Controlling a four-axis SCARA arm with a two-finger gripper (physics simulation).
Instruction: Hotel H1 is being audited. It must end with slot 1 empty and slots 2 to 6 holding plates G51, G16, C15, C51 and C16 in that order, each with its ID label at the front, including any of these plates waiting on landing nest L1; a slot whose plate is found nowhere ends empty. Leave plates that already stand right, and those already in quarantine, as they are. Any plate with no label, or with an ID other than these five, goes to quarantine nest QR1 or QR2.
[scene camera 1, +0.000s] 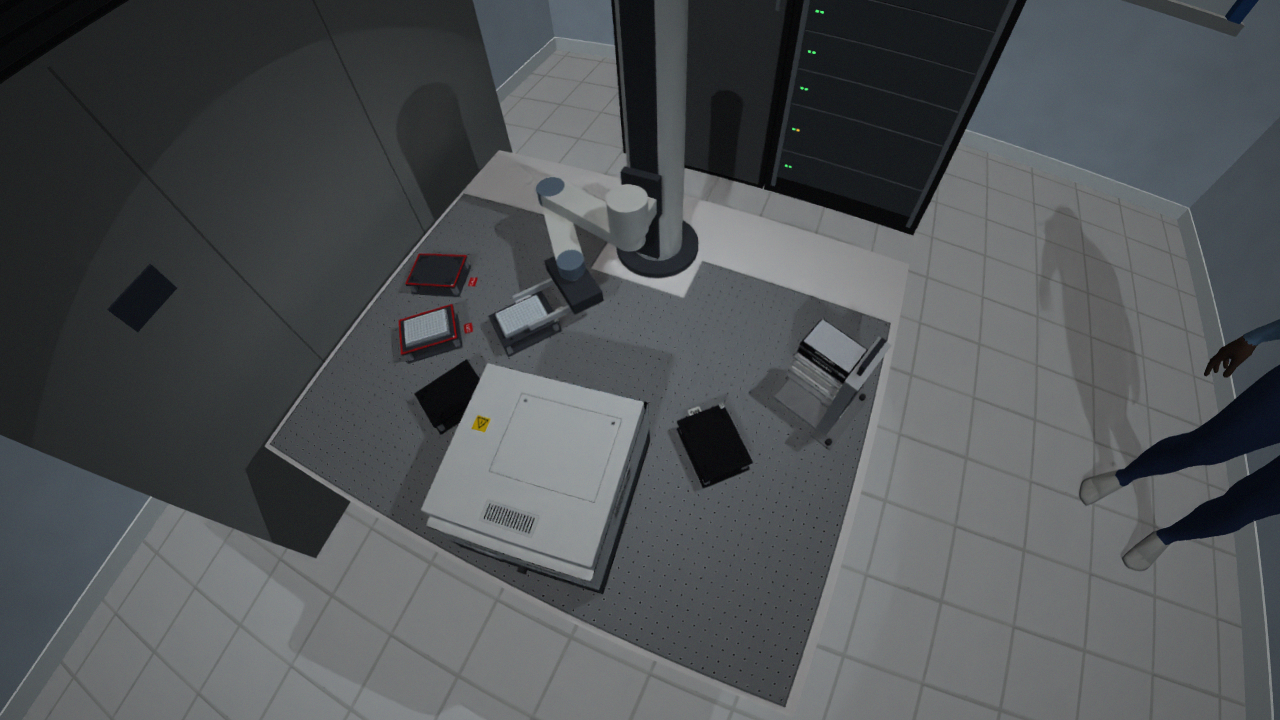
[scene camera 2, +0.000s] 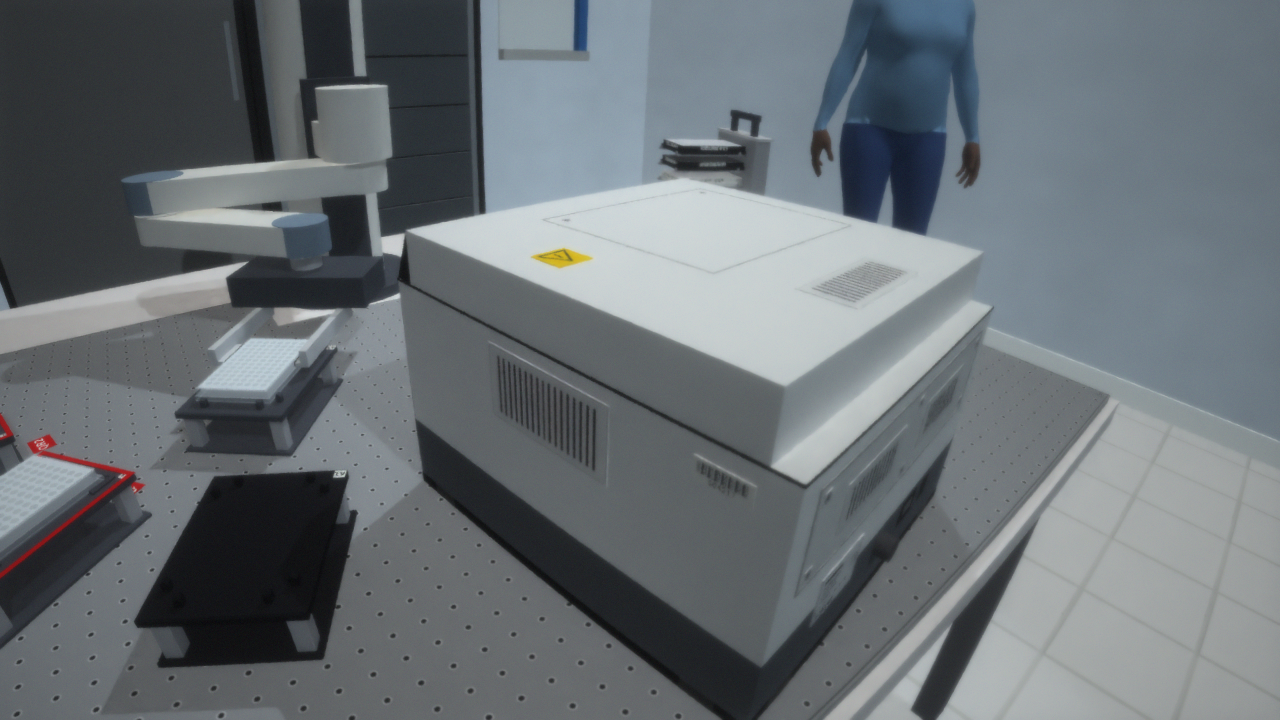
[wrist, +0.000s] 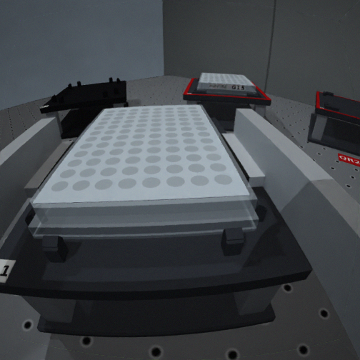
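Seen in the pictures: gripper, fingertip midpoint: (scene camera 1: 521, 313) (scene camera 2: 257, 358); arm's base, link origin: (scene camera 1: 657, 246).
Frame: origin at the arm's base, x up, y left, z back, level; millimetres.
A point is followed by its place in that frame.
My gripper (scene camera 1: 534, 308) @(x 85, y -214, z -421 mm) (scene camera 2: 259, 353) @(x 85, y -214, z -421 mm) (wrist: 145, 127) is shut on a pale 96-well plate (scene camera 1: 523, 315) @(x 81, y -208, z -423 mm) (scene camera 2: 253, 368) @(x 81, y -222, z -435 mm) (wrist: 142, 145), one finger along each long side. The plate is level, seated on or just above the pegs of a dark nest (scene camera 2: 192, 413) @(x 62, y -295, z -464 mm) (wrist: 150, 270); a tag ending in 1 is partly cut off in the wrist view. No label shows on the plate's near end there. Hotel H1 (scene camera 1: 844, 401) @(x 199, y 619, z -419 mm) holds a stack of plates (scene camera 1: 832, 344) @(x 253, y 554, z -325 mm) (scene camera 2: 702, 145) @(x 252, y 534, z -347 mm); their IDs are unreadable. A plate marked G15 (scene camera 1: 426, 327) @(x 77, y -449, z -558 mm) (wrist: 227, 82) sits on a red-rimmed quarantine nest. Red-rimmed nest QR2 (scene camera 1: 436, 268) @(x 63, y -562, z -363 mm) (wrist: 340, 106) is empty.
A large white instrument (scene camera 1: 537, 447) @(x 267, y 83, z -784 mm) (scene camera 2: 608, 358) @(x 239, y -81, z -882 mm) stands in the middle front of the bench. A black nest (scene camera 1: 445, 394) @(x 63, y -286, z -704 mm) (scene camera 2: 250, 546) @(x 63, y -282, z -704 mm) (wrist: 95, 94) is left of it, empty. Another empty black nest (scene camera 1: 713, 443) @(x 62, y 378, z -561 mm) lies between the instrument and the hotel; its tag is unreadable. A person stands at right.
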